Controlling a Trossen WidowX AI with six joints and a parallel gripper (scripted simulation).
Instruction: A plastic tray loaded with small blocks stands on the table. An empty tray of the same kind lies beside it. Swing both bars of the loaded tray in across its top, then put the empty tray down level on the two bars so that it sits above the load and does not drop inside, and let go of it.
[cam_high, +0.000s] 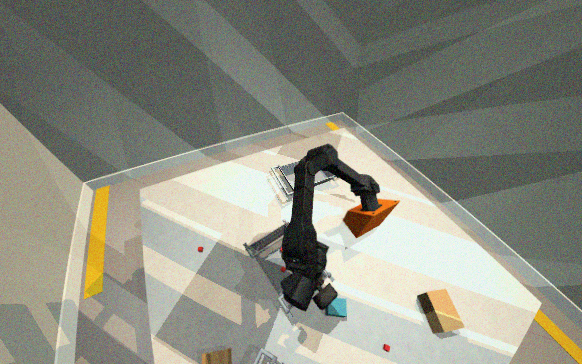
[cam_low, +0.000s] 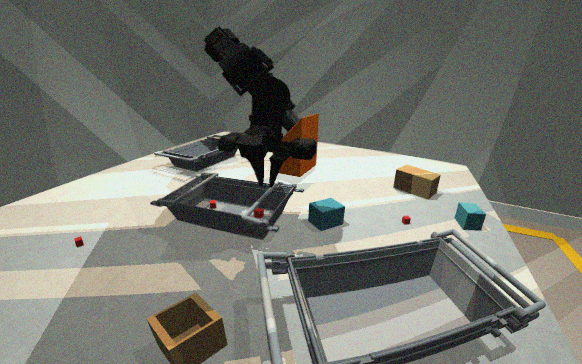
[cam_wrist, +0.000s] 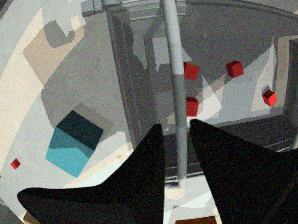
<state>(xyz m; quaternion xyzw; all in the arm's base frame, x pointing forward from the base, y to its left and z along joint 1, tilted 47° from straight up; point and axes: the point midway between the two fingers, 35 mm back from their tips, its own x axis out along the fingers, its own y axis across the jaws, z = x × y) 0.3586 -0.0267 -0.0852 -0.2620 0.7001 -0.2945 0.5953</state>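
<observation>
Right now the tray is 35 cm behind my gripper tip, 39 cm to the right of it and 4 cm below it.
</observation>
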